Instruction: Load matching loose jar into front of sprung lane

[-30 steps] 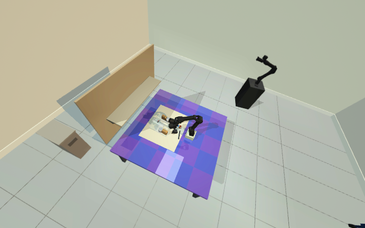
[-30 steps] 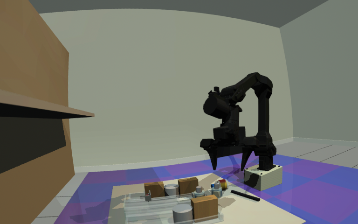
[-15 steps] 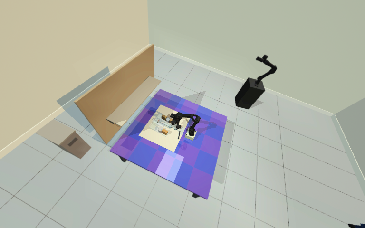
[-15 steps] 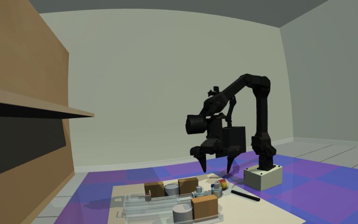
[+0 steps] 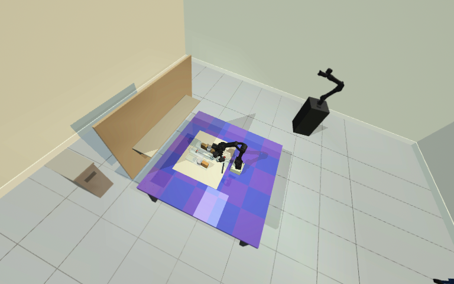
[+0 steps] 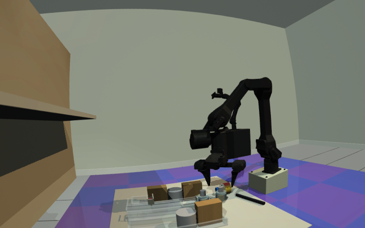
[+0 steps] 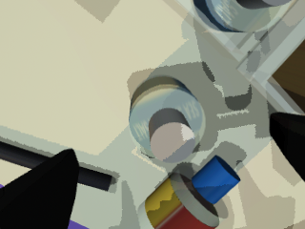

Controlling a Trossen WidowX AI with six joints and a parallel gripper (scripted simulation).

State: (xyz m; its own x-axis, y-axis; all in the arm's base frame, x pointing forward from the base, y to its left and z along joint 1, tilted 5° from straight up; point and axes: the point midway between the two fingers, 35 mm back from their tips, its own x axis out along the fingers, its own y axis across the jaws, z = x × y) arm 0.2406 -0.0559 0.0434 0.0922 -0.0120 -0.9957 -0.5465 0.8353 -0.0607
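Now: the black rod 8 cm behind my gripper tip, 8 cm to the left of it and 5 cm below it. Round my gripper tip: wooden shelf wall: 68 cm ahead, 13 cm to the right, 34 cm above; clear lane rack: 23 cm ahead, 2 cm to the right, 4 cm below.
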